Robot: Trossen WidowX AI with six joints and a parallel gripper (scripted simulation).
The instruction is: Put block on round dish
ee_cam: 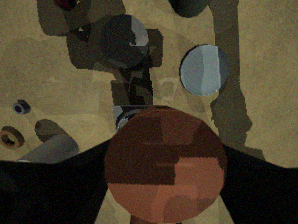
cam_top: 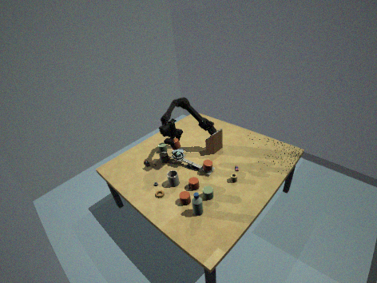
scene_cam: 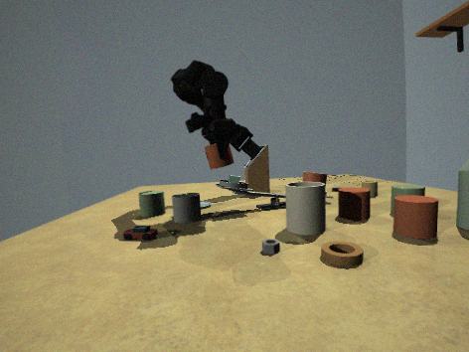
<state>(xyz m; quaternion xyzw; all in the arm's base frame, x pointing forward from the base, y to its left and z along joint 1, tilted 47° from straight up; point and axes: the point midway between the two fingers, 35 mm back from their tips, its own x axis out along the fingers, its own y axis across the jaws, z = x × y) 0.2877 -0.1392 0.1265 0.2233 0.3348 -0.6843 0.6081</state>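
The pale green block lies 60 mm below my gripper tip, 40 mm to the left of it and 20 mm ahead of it. Also, from my gripper tip: toy car: 190 mm to the right, 180 mm ahead, 140 mm below; grey cylinder: 110 mm below, 80 mm to the right, 50 mm ahead; light blue round dish: 150 mm below, 100 mm behind, 80 mm to the right.
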